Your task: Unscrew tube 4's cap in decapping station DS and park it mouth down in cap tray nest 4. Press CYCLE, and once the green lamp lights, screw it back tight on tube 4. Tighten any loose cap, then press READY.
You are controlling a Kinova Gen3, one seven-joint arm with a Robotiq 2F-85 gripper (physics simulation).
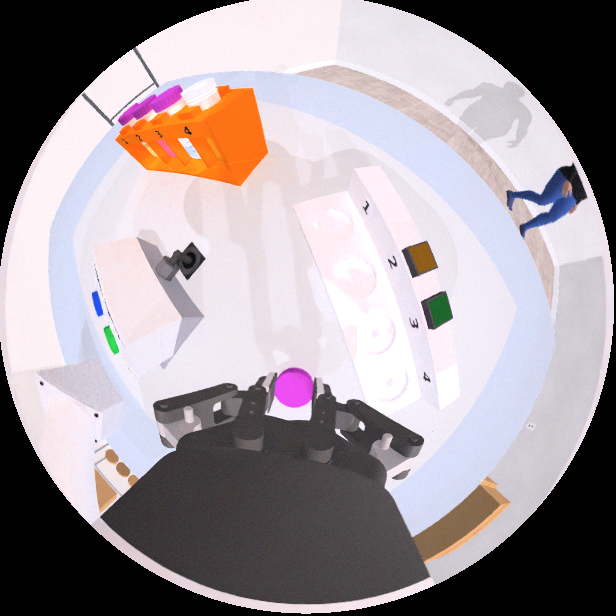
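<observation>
My gripper [294, 396] is shut on a magenta cap [294, 387], held above the table near the lower end of the white cap tray [376, 298]. The tray has round nests labelled 1 to 4; nest 4 [396, 382] lies just right of the cap and looks empty. The orange tube rack [195, 137] stands at the upper left with slots numbered 1 to 4. Three tubes carry magenta caps [155, 103]; tube 4 [201, 94] at the right end shows a white top without a magenta cap.
An amber button [420, 258] and a green button [437, 310] sit right of the tray. A white box [135, 293] with blue [97, 302] and green [110, 339] marks and a black clamp [186, 261] stands at the left. A blue figure [545, 198] is at far right.
</observation>
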